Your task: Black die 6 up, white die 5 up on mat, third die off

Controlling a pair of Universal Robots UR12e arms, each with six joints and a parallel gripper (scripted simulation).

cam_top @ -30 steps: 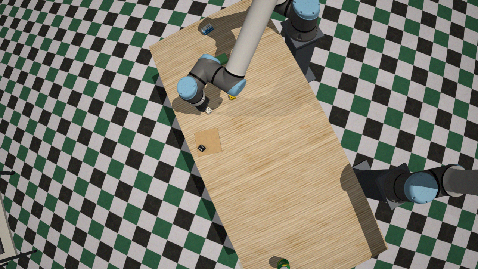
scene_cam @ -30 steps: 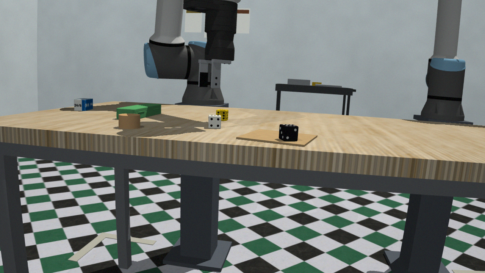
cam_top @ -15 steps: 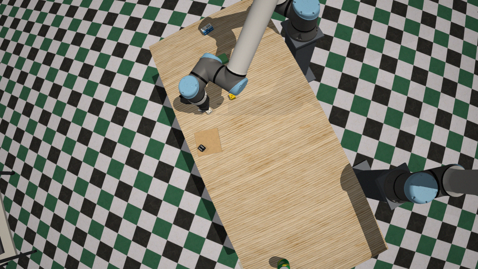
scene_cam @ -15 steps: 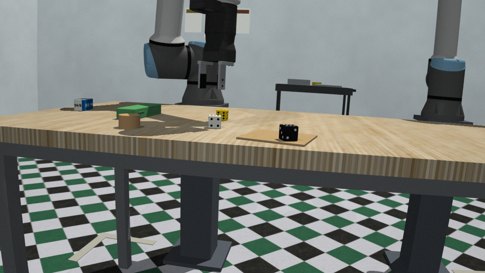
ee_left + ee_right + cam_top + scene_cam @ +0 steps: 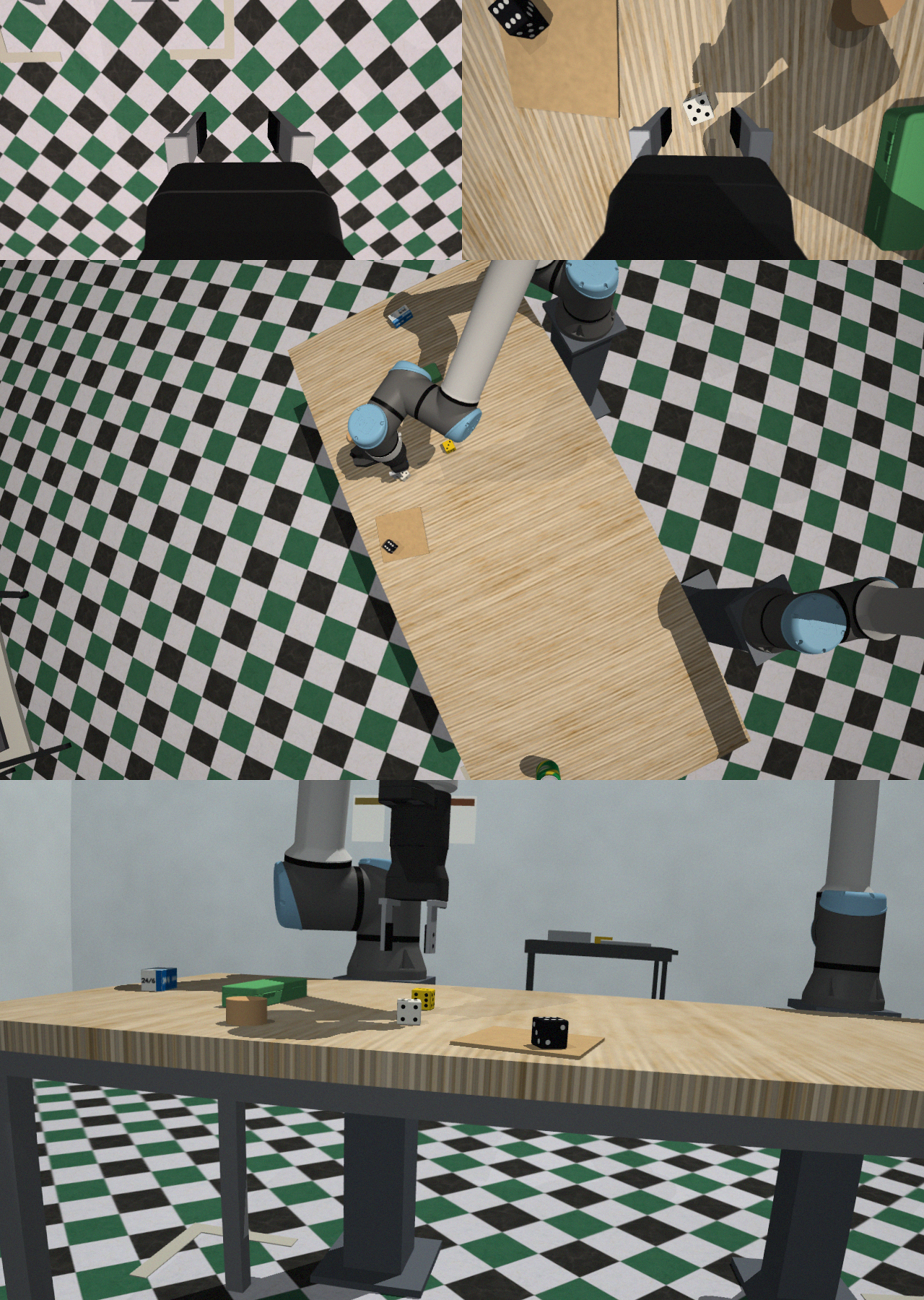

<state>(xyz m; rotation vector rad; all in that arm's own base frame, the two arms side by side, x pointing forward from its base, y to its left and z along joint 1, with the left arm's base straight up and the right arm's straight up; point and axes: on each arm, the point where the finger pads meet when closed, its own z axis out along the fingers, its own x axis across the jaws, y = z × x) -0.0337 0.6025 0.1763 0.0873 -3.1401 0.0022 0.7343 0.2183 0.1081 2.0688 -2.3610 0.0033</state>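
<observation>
Now: right hand 90 mm above the white die. From my right hand the other things lie so: brown cylinder: 70 mm ahead, 180 mm to the right, 90 mm below; then yellow die: 160 mm behind, 90 mm below; then tan mat: 90 mm ahead, 160 mm to the left, 110 mm below.
</observation>
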